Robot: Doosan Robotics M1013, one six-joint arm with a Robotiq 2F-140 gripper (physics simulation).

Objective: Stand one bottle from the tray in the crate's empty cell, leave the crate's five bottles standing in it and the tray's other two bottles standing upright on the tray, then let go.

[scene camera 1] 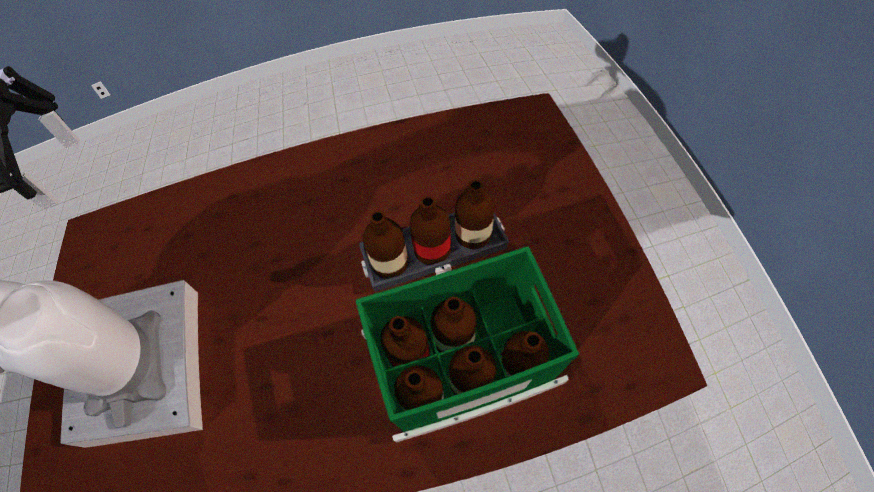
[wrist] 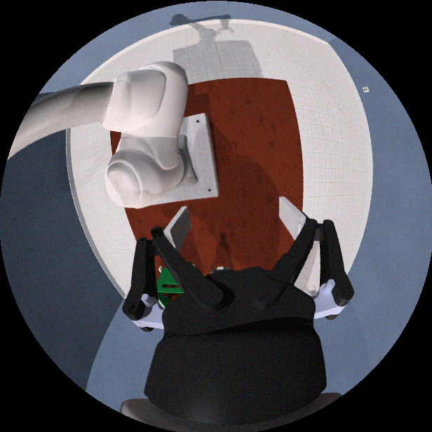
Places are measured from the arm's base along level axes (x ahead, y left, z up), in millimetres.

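Pixels of known places: gripper, fingertip midpoint: point(scene camera 1: 61, 172); arm's base, link origin: point(scene camera 1: 125, 363).
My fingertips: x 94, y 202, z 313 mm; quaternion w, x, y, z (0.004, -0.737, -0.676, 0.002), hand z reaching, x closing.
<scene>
For each thing: its top centre in the pictures, then the offset to it from my fingertips. "pt": a spot on its surface instead. Level surfaces: height alone.
- dark grey tray, surface spot: point(scene camera 1: 377, 282) pt 449 mm ahead, 182 mm right, 351 mm down
- green crate, surface spot: point(scene camera 1: 428, 419) pt 455 mm ahead, 463 mm right, 294 mm down
- white strip, surface spot: point(scene camera 1: 480, 410) pt 540 mm ahead, 471 mm right, 347 mm down
- red-brown mat, surface height: 377 mm down
Three brown bottles stand upright on the dark grey tray point(scene camera 1: 377, 282) in scene camera 1: a cream-labelled one point(scene camera 1: 384, 241) at left, a red-labelled one point(scene camera 1: 430, 229) in the middle, and another cream-labelled one point(scene camera 1: 474, 210) at right. The green crate point(scene camera 1: 428, 419) point(wrist: 168, 277) is beside the tray. Five bottles stand in it; its back right cell point(scene camera 1: 502, 305) is empty. My gripper point(scene camera 1: 59, 168) point(wrist: 233, 210) is open and empty, far left of tray and crate, at the edge of scene camera 1. In the wrist view the gripper's body hides most of the crate and the bottles.
The arm's white link hangs over the grey base plate point(scene camera 1: 189, 366) point(wrist: 212, 165), left of the crate. A white strip point(scene camera 1: 480, 410) runs along the crate's front. Crate and tray stand on a red-brown mat point(scene camera 1: 244, 244) point(wrist: 250, 150) on pale tiles.
</scene>
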